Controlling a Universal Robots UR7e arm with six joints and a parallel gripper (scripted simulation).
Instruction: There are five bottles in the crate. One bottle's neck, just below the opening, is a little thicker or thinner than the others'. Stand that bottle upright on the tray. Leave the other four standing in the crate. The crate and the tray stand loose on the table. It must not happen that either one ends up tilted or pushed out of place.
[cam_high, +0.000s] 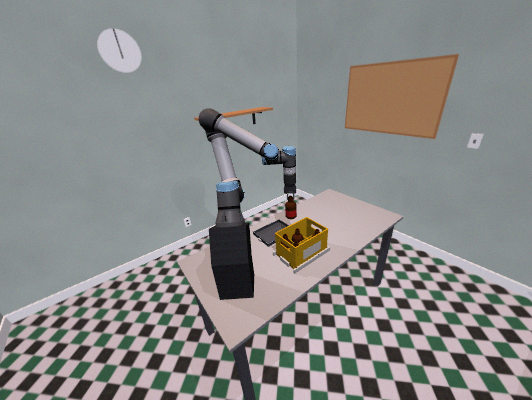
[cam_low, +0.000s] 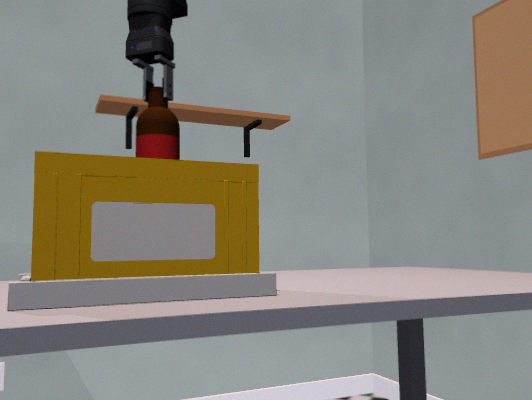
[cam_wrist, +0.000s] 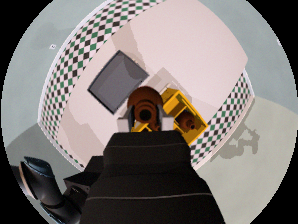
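The brown bottle lies 7 cm below my hand. Round my hand: dark tray: 7 cm behind, 13 cm to the left, 33 cm below; crate: 2 cm behind, 15 cm to the right, 25 cm below.
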